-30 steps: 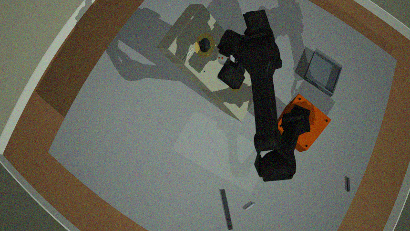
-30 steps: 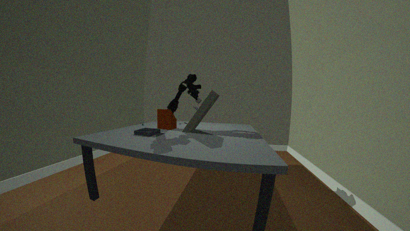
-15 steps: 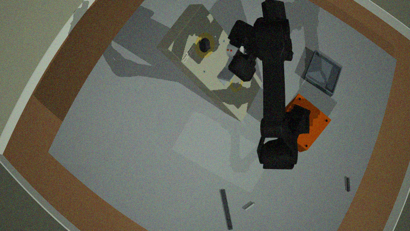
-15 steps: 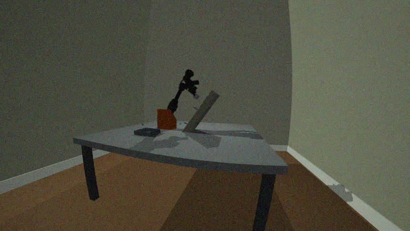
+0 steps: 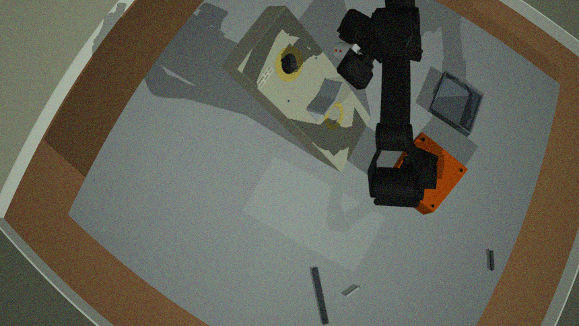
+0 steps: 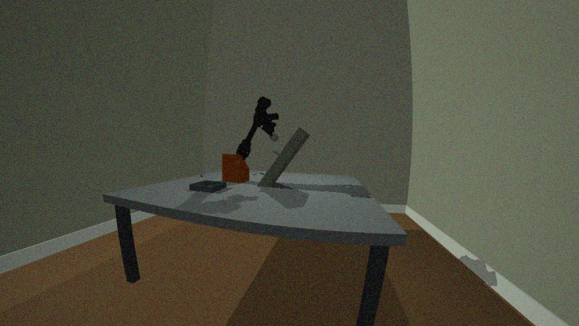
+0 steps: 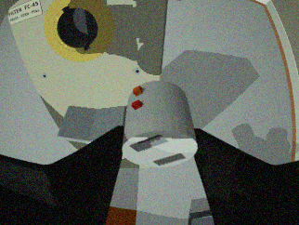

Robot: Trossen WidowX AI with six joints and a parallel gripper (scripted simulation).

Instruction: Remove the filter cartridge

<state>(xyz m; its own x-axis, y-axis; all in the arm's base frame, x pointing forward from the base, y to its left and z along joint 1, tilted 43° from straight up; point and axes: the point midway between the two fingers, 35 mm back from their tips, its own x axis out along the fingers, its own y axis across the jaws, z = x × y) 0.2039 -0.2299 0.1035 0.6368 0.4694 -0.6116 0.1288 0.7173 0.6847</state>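
The tray is 340 mm behind my gripper tip, 300 mm below it and 170 mm to the right of it. Also, from my gripper tip: filter cartridge: right at my gripper tip.
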